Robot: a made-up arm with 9 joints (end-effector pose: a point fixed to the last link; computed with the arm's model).
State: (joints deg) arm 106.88 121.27 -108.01 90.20 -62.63 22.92 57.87 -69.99 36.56
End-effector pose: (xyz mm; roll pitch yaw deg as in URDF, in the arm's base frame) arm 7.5 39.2 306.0 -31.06 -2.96 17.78
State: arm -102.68 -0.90 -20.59 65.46 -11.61 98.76 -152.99 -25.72 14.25
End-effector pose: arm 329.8 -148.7 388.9 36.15 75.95 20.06
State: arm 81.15 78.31 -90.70 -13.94 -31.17 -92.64 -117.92 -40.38 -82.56
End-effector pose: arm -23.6 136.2 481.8 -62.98 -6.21 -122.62
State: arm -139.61 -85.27 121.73 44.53 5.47 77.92 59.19 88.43 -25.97
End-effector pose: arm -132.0 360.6 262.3 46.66 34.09 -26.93
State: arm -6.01 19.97 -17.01 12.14 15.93 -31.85 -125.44 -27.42 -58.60
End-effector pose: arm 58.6 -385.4 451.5 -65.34 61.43 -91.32
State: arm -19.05 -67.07 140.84 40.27 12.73 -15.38 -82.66 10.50 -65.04
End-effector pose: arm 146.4 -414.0 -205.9 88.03 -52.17 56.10
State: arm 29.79 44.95 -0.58 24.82 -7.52 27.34 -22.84 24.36 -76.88
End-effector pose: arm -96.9 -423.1 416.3 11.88 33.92 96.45
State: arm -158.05 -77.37 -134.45 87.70 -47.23 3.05 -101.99 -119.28 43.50
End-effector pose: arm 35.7 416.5 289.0 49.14 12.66 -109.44
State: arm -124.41 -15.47 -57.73 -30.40 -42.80 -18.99 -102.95 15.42 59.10
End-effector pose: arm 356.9 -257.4 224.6 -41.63 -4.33 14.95
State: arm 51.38 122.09 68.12 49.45 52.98 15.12 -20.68 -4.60 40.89
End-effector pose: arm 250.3 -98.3 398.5 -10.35 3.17 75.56
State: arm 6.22 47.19 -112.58 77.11 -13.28 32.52 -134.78 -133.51 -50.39
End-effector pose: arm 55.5 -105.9 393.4 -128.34 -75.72 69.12
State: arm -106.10 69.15 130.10 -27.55 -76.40 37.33 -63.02 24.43 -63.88
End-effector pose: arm -135.1 -458.5 -137.3 -59.23 -24.05 26.57
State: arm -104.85 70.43 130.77 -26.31 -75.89 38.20 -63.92 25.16 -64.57
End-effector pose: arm -132.9 -453.1 -139.2 -58.19 -25.12 25.37
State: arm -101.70 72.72 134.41 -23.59 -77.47 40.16 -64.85 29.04 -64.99
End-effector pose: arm -119.9 -451.9 -138.0 -57.03 -27.19 24.96
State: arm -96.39 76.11 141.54 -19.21 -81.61 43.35 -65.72 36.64 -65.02
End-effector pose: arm -97.6 -453.3 -129.7 -55.68 -30.08 25.74
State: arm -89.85 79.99 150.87 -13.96 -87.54 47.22 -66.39 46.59 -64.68
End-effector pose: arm -76.1 -452.1 -111.5 -54.21 -32.78 27.72
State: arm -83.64 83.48 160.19 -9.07 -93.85 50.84 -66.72 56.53 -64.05
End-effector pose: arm -64.1 -445.7 -88.1 -52.82 -34.33 30.39
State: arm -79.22 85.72 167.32 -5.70 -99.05 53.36 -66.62 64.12 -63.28
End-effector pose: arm -61.5 -438.0 -68.6 -51.95 -34.60 32.94
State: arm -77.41 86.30 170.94 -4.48 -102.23 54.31 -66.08 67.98 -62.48
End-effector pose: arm -61.2 -434.3 -59.6 -52.00 -34.31 34.78
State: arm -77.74 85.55 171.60 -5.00 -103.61 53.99 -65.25 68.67 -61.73
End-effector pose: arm -59.0 -435.6 -59.8 -52.89 -33.95 35.98
